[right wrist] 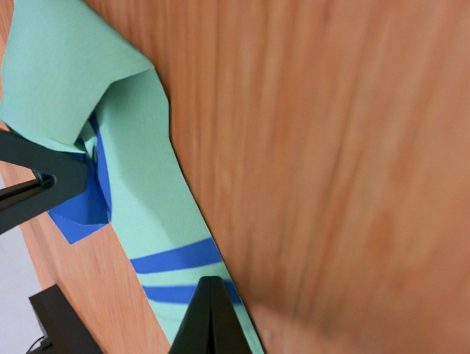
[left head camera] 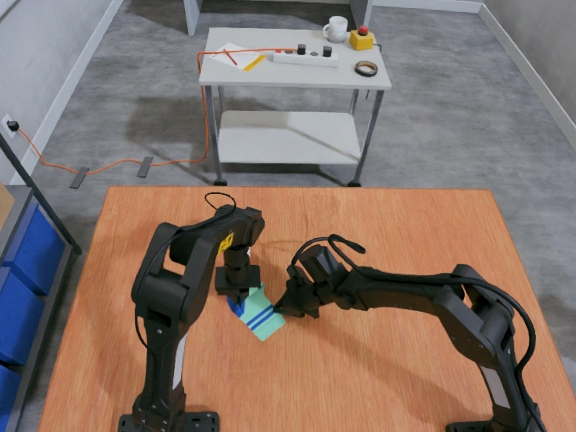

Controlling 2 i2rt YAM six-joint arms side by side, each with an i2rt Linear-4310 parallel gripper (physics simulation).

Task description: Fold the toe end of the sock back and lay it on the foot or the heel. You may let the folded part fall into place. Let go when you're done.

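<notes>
The mint-green sock [left head camera: 256, 301] [right wrist: 145, 165] with blue patches and two blue stripes lies on the wooden table. Its striped end points toward the front. At the other end, a mint flap is folded over in the right wrist view, beside a creased blue part [right wrist: 80, 220]; I cannot tell surely whether that is toe or heel. My left gripper [left head camera: 240, 306] [right wrist: 83, 174] is shut on the creased cloth at the blue part. My right gripper [left head camera: 276, 309] [right wrist: 209, 288] is shut on the sock's edge by the stripes; its tips hide the pinched cloth.
Both arms reach over the wooden table [left head camera: 350, 380]. Behind it stands a white cart [left head camera: 295, 80] with a mug [left head camera: 337, 30], a power strip [left head camera: 306, 58], a tape roll [left head camera: 366, 68] and a yellow button box [left head camera: 361, 41]. Blue bins [left head camera: 35, 250] stand on a rack at the left.
</notes>
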